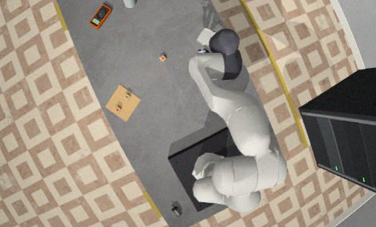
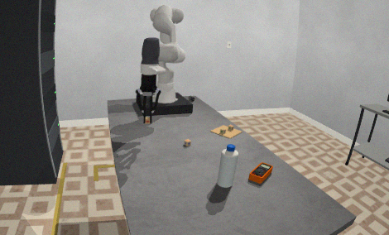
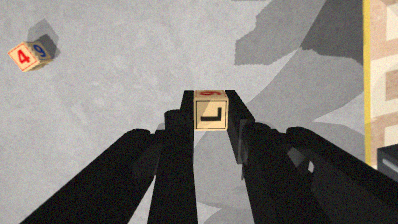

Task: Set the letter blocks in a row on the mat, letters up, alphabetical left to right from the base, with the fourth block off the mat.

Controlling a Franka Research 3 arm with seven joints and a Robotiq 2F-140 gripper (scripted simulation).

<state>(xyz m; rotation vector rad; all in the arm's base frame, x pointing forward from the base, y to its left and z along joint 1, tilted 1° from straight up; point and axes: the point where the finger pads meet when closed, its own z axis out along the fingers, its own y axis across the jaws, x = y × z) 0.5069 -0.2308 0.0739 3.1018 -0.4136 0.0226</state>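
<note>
Now: hand 20 mm past the tan mat, 480 mm to the right of it and 130 mm above it. The rest, counted from my hand: white bottle (470 mm ahead, 210 mm to the left, 50 mm below); red k block (40 mm behind, 510 mm to the left, 120 mm below).
</note>
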